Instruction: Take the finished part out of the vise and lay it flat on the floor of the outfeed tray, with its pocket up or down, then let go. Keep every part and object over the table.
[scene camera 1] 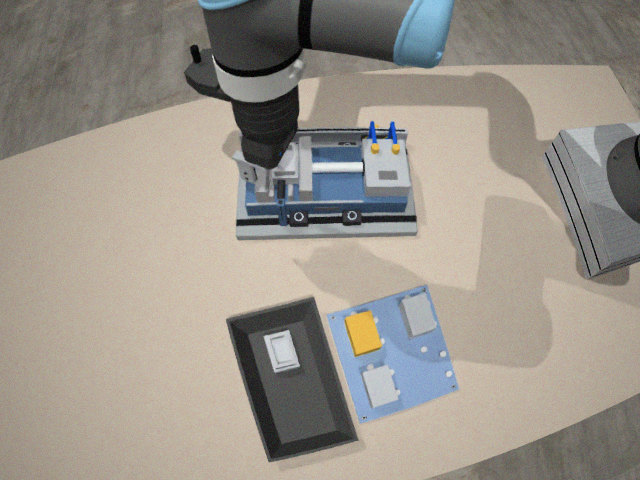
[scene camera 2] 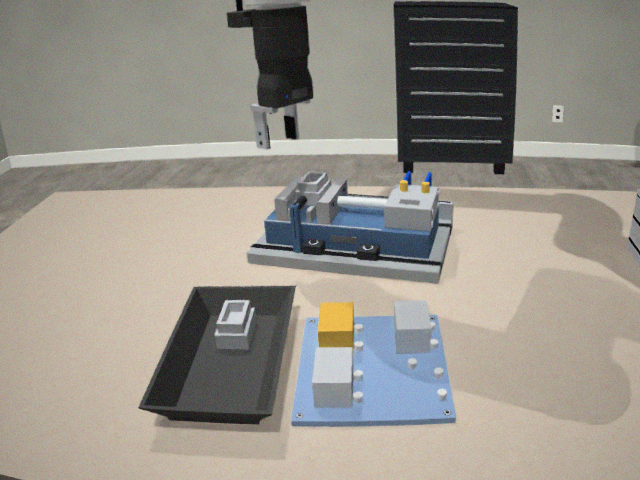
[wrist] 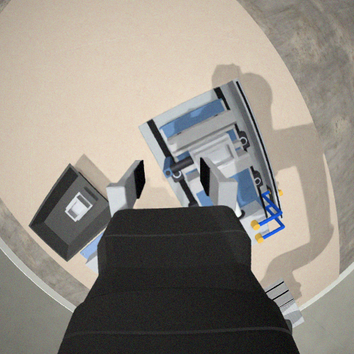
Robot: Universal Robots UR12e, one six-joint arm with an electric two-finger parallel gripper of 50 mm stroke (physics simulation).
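Frame: origin at the arm's base, x back, y right, z up, level; metres.
Seen in the pictures: gripper, fingertip midpoint: (scene camera 1: 258,162) (scene camera 2: 278,143).
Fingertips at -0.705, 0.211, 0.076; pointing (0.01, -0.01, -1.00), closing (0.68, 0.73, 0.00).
Note:
Offsets run from my fingertips to a thing's top centre, as dx, dy, dz. "pt": to the spot under its first point.
The finished part {+0.045, +0.038, -0.072} (scene camera 1: 285,167) (scene camera 2: 313,183) (wrist: 215,151), light grey with its pocket up, sits between the jaws of the blue and grey vise {+0.107, +0.023, -0.088} (scene camera 1: 336,192) (scene camera 2: 341,221) (wrist: 192,119). My gripper (scene camera 1: 264,176) (scene camera 2: 278,142) (wrist: 171,170) is open and empty, with its fingertips well above the vise's left end. In the wrist view the part shows beyond the right finger, not between the fingers. In scene camera 1 the gripper hides part of the left jaw. The dark outfeed tray {pt -0.112, -0.240, -0.156} (scene camera 1: 248,369) (scene camera 2: 178,343) (wrist: 47,217) holds another pocketed part {-0.054, -0.228, -0.140} (scene camera 1: 282,351) (scene camera 2: 235,325) (wrist: 79,206) near its back end, pocket up.
Right of the tray, a blue plate {+0.111, -0.290, -0.179} (scene camera 1: 413,374) (scene camera 2: 387,408) bears a yellow block {+0.071, -0.243, -0.143} (scene camera 1: 363,333) (scene camera 2: 336,330), two grey blocks and white pins. A blue handle {pt +0.018, -0.032, -0.092} (scene camera 1: 282,206) (scene camera 2: 296,227) stands at the vise's front. Blue and yellow fittings rise from its right end. A grey pedestal (scene camera 1: 594,206) stands far right.

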